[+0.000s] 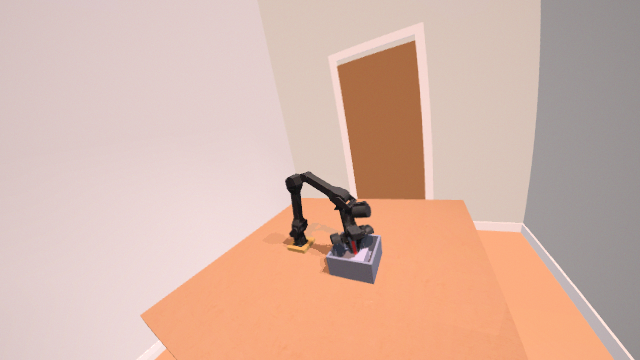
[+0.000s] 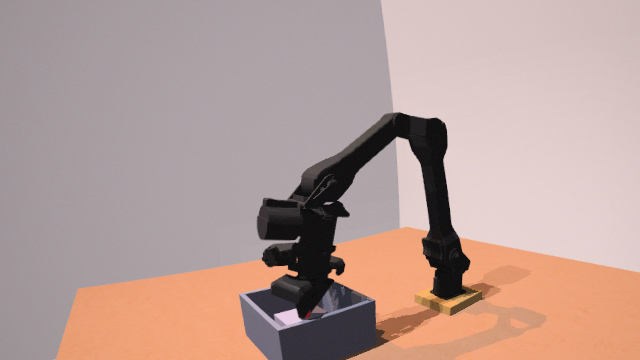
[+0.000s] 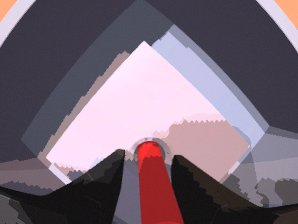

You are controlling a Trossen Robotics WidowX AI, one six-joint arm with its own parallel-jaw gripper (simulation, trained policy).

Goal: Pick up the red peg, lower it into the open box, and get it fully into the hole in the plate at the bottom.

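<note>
My gripper (image 2: 305, 315), also (image 3: 148, 159). Grey box (image 1: 356, 270), also (image 3: 61, 61). Pale plate (image 3: 146, 98).
</note>
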